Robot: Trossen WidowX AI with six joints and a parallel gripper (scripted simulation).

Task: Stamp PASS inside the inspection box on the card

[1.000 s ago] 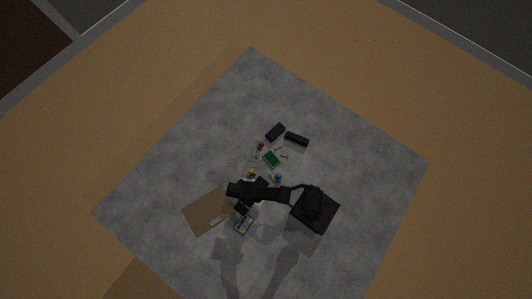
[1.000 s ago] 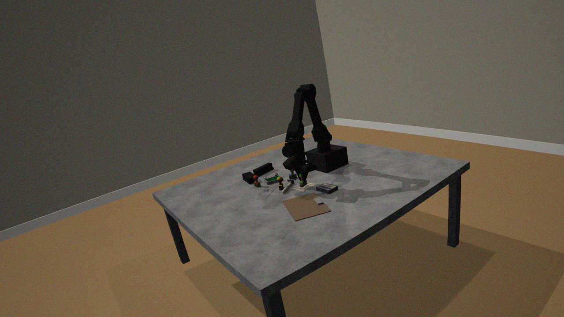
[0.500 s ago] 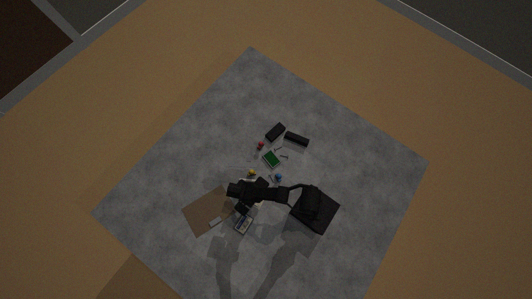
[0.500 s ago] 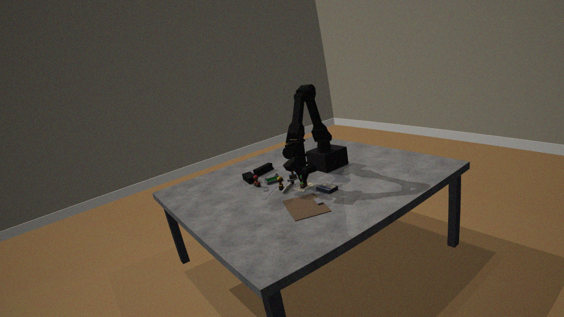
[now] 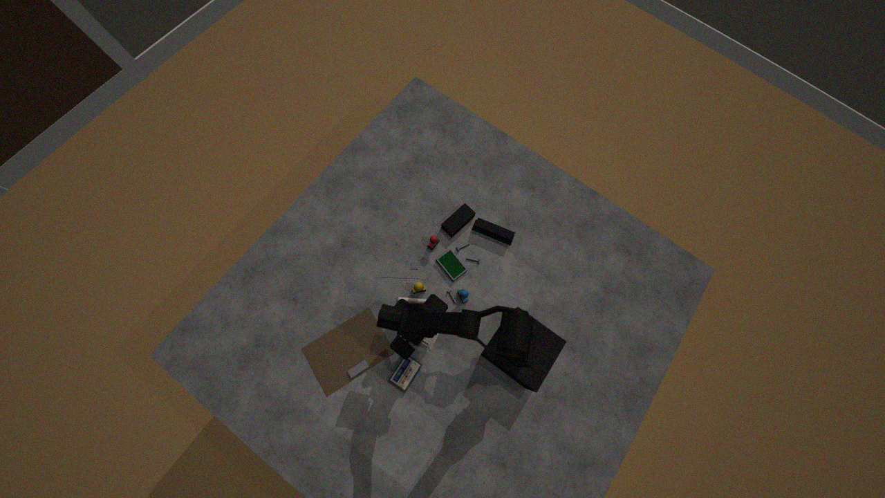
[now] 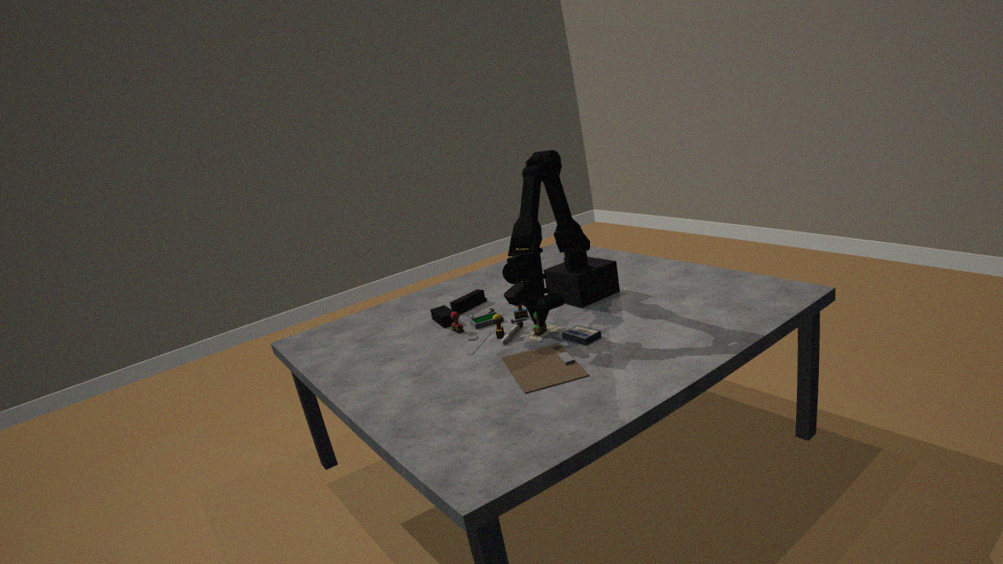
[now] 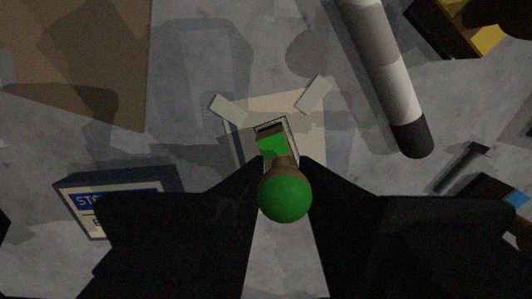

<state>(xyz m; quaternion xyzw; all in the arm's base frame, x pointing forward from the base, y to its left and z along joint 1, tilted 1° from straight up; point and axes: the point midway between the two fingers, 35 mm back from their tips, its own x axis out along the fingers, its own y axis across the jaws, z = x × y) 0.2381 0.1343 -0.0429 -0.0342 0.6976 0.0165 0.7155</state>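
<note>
The green-knobbed stamp lies right at my gripper tip. Round my gripper tip: cream card: 10 mm behind, 30 mm below; white marker: 40 mm ahead, 70 mm to the right, 20 mm below; yellow-knobbed stamp: 80 mm ahead, 80 mm to the right, 10 mm below.
</note>
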